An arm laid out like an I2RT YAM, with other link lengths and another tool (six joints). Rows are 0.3 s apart.
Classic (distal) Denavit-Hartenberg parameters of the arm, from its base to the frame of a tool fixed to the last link. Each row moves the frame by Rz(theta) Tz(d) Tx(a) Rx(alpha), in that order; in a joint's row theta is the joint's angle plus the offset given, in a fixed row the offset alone. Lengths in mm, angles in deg.
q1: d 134.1; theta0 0; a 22.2; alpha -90
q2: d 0; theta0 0; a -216.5; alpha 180
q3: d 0; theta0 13.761; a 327.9; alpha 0
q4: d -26.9; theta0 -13.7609; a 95.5; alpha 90
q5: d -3.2; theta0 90; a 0; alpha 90
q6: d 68.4; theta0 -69; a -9.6; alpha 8
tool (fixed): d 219.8; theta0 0; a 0; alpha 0
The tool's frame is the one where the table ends.
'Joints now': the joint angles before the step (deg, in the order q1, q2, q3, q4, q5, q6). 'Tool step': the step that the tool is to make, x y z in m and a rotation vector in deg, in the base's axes. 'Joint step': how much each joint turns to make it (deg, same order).
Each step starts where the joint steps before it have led.
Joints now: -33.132, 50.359, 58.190, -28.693, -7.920, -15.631
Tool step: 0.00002, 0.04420, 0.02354, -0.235, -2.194, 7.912
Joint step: 0.031, -2.935, 0.492, -1.826, -7.747, -1.799
